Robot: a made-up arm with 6 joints.
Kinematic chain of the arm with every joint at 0, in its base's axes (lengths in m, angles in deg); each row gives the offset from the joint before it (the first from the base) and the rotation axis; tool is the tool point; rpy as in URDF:
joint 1: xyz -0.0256 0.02 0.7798 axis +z
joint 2: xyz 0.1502 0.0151 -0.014 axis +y
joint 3: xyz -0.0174 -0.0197 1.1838 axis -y
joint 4: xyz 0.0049 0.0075 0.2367 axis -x
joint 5: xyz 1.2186 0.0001 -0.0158 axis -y
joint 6: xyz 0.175 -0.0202 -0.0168 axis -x
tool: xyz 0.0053 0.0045 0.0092 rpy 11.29 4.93 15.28
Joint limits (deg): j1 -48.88..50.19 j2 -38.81..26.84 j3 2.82..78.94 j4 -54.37..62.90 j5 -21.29..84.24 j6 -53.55..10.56
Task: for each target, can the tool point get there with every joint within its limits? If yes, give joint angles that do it. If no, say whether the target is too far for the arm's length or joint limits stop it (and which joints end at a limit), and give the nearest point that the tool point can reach.
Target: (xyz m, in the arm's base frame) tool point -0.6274 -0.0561 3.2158
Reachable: yes | joints 5.96 -26.44 59.47 1.72 32.66 -16.27
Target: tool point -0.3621 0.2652 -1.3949
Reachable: no: joint limits stop it (at a limit: joint 1, joint 2, joint 3, joint 5, joint 6) | nearest point 1.2423 1.5627 1.3975 | short by 3.472 m
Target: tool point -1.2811 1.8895 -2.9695
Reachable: no: too far | nearest point 1.2229 1.5831 1.4048 | short by 5.050 m
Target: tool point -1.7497 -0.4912 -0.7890
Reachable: no: joint limits stop it (at a limit: joint 2, joint 3, joint 5) | nearest point -1.5033 -0.4181 2.5952 | short by 3.394 m
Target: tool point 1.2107 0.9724 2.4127
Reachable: yes | joints 37.90 7.84 11.61 2.97 68.95 -17.66
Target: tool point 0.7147 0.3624 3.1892
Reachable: yes | joints 23.54 -0.27 48.34 32.69 28.60 -42.81
